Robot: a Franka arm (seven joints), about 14 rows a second.
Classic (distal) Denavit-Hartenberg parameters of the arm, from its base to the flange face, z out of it. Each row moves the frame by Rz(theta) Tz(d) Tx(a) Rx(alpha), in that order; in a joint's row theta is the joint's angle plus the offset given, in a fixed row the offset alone. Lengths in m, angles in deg.
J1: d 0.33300; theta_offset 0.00; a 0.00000; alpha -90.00
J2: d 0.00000; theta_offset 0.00; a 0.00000; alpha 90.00
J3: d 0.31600; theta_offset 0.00; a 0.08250; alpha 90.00
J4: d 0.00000; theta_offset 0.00; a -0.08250; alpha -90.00
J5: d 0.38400; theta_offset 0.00; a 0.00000; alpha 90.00
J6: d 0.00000; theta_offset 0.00; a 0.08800; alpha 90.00
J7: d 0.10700; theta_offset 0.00; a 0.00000; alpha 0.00
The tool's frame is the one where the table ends.
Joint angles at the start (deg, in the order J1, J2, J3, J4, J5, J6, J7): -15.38 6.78 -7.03 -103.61 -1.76 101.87 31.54
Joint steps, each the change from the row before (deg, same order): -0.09 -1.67 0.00 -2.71 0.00 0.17 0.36; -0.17 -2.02 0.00 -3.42 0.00 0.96 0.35; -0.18 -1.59 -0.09 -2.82 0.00 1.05 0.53; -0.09 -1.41 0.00 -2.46 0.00 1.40 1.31
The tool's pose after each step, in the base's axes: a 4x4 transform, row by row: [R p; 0 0 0 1], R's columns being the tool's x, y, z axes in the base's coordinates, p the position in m. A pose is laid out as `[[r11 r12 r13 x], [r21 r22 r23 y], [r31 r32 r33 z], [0 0 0 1]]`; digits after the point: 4 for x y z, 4 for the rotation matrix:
[[0.5792 -0.7982 -0.1656 0.5236], [-0.8067 -0.5904 0.0244 -0.2180], [-0.1172 0.1195 -0.9859 0.4574], [0 0 0 1]]
[[0.5713 -0.8027 -0.1710 0.5103], [-0.8111 -0.5841 0.0319 -0.2150], [-0.1255 0.1205 -0.9847 0.4510], [0 0 0 1]]
[[0.5601 -0.8103 -0.1726 0.4993], [-0.8183 -0.5736 0.0372 -0.2136], [-0.1291 0.1204 -0.9843 0.4450], [0 0 0 1]]
[[0.5415 -0.8242 -0.1659 0.4910], [-0.8316 -0.5541 0.0381 -0.2113], [-0.1234 0.1173 -0.9854 0.4404], [0 0 0 1]]

